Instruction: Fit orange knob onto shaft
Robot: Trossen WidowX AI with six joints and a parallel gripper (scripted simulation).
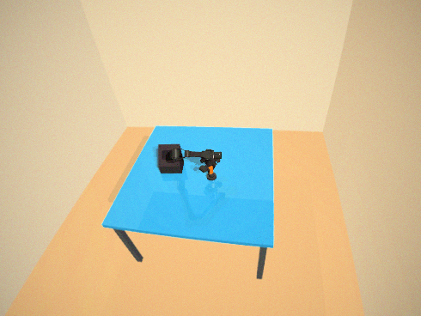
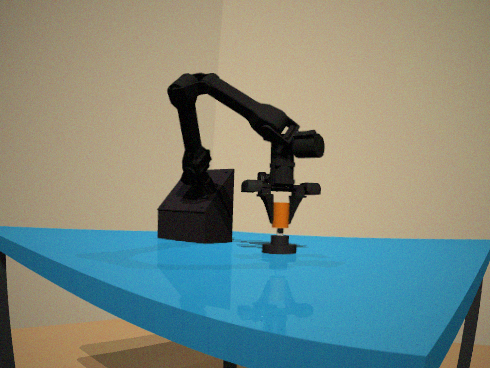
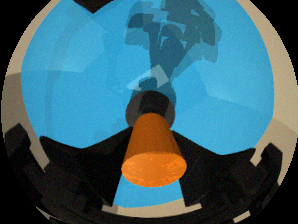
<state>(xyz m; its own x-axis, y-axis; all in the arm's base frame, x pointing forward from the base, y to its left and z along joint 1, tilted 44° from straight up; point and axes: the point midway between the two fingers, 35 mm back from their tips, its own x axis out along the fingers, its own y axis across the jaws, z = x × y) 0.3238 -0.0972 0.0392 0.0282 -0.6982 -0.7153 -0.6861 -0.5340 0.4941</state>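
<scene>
Right now my gripper tip is 30 mm below the orange knob. Also, from my gripper tip: round pedestal (40 mm below).
</scene>
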